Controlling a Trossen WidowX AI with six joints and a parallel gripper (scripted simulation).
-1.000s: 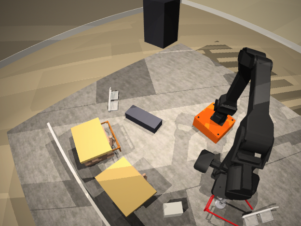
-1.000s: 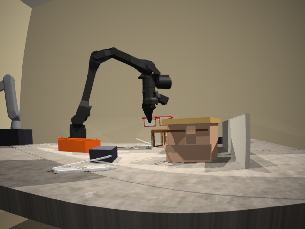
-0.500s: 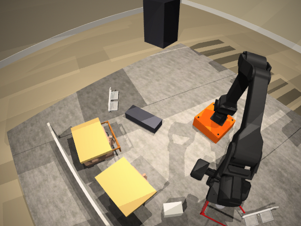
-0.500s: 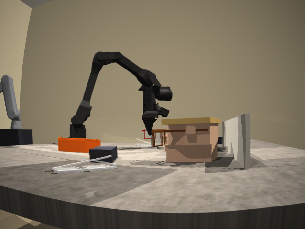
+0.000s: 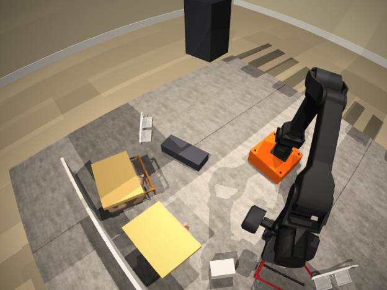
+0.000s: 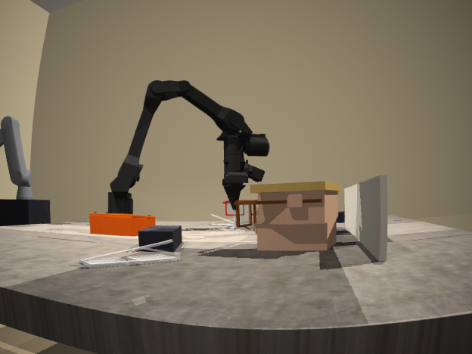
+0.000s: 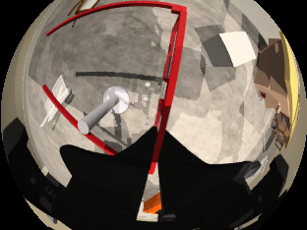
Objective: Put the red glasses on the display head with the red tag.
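My gripper tip is now 6 cm to the right of the stand and 4 cm above it. From my gripper tip the other things lie so: small white box: 13 cm ahead, 7 cm to the right, 3 cm below; white wall strip: 35 cm to the right, 27 cm ahead; display head: 43 cm to the right, 12 cm ahead.
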